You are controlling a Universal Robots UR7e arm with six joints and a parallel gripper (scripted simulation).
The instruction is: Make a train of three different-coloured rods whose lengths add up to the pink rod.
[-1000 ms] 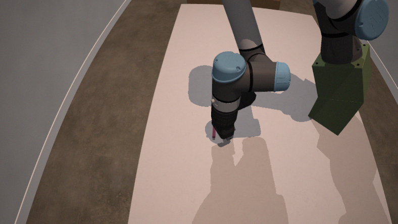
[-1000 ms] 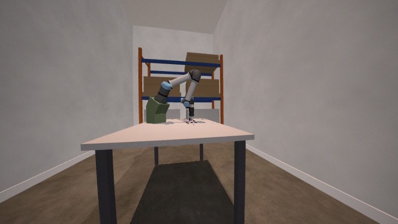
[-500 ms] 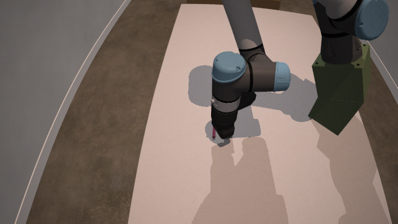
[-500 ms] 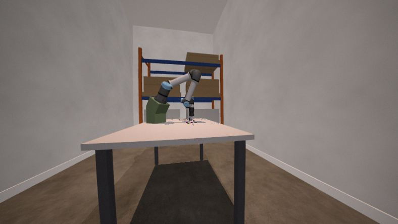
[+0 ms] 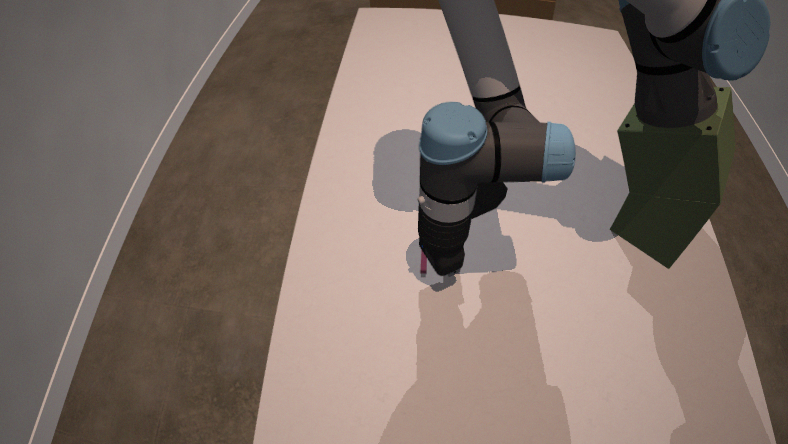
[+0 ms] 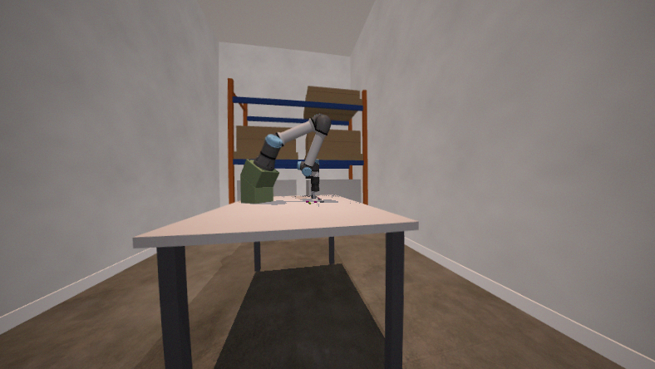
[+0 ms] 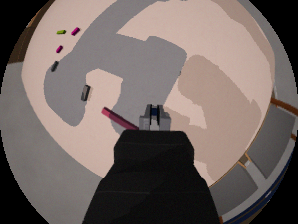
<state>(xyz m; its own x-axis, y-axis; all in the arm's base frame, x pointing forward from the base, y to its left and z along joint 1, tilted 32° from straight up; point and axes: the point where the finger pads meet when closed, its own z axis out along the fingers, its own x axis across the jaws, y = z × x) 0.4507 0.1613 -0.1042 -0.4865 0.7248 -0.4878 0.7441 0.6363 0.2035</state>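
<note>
The pink rod lies 50 mm ahead of my hand, 30 mm to the right of it and 10 mm below it. Also, from my hand: lime rod (50 mm behind, 350 mm to the right, 10 mm below); then blue rod (10 mm below); then magenta rod (60 mm behind, 260 mm to the right, 10 mm below).
</note>
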